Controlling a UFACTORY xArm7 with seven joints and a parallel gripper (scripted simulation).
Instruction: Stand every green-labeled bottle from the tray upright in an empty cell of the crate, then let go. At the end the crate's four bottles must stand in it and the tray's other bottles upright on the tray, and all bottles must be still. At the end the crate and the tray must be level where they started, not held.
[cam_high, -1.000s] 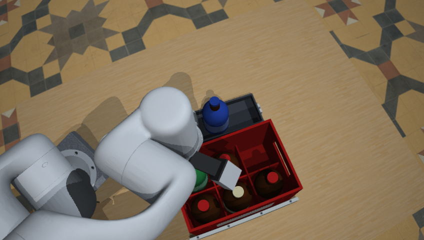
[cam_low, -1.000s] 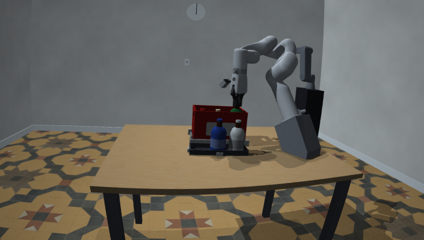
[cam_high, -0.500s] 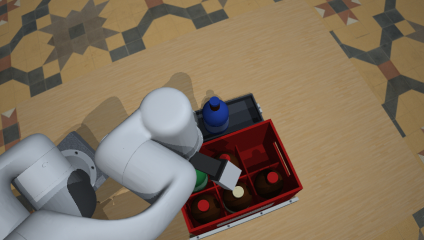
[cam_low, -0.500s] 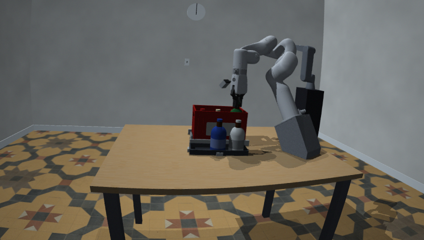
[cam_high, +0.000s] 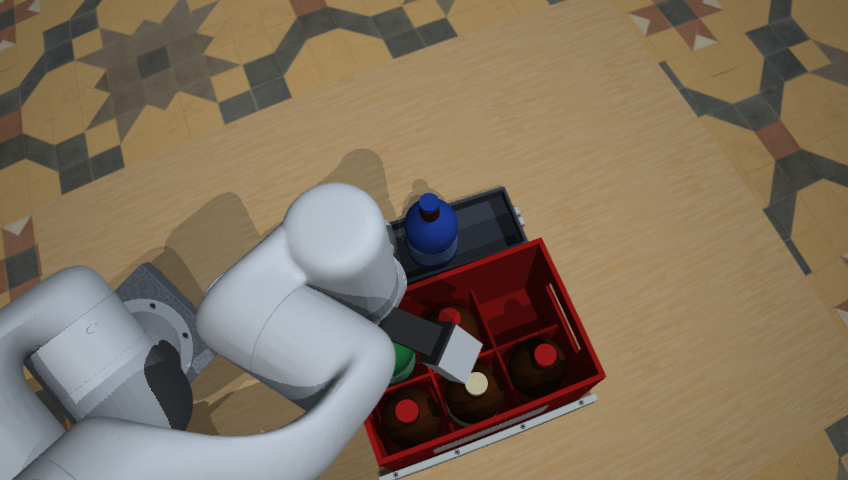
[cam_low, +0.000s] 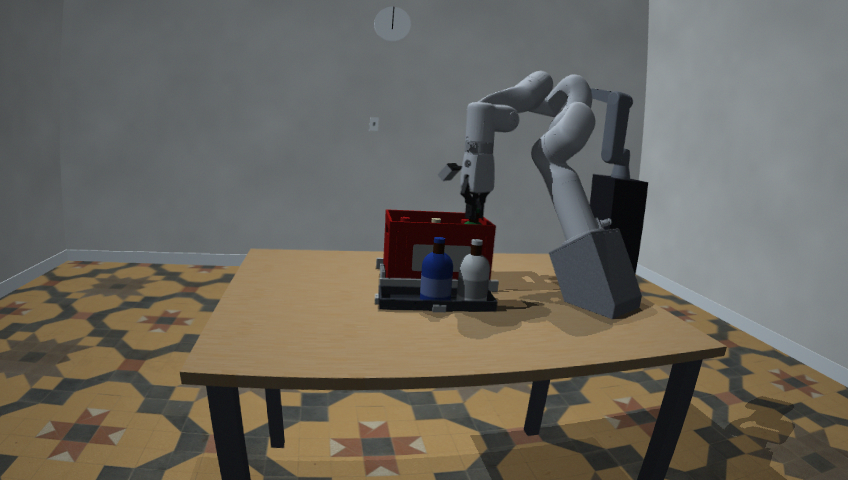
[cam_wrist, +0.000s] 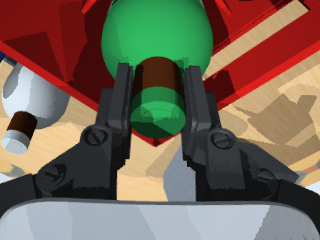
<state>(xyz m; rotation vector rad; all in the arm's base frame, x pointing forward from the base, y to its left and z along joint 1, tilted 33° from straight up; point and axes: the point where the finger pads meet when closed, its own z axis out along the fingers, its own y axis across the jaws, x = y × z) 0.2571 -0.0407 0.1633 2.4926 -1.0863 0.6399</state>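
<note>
The green bottle lies 7 cm below my hand. From my hand the other things lie so: white bottle 4 cm ahead, 16 cm to the left, 12 cm below; red crate 8 cm ahead, 5 cm to the right, 12 cm below; blue bottle 13 cm ahead, 14 cm to the left, 12 cm below.
</note>
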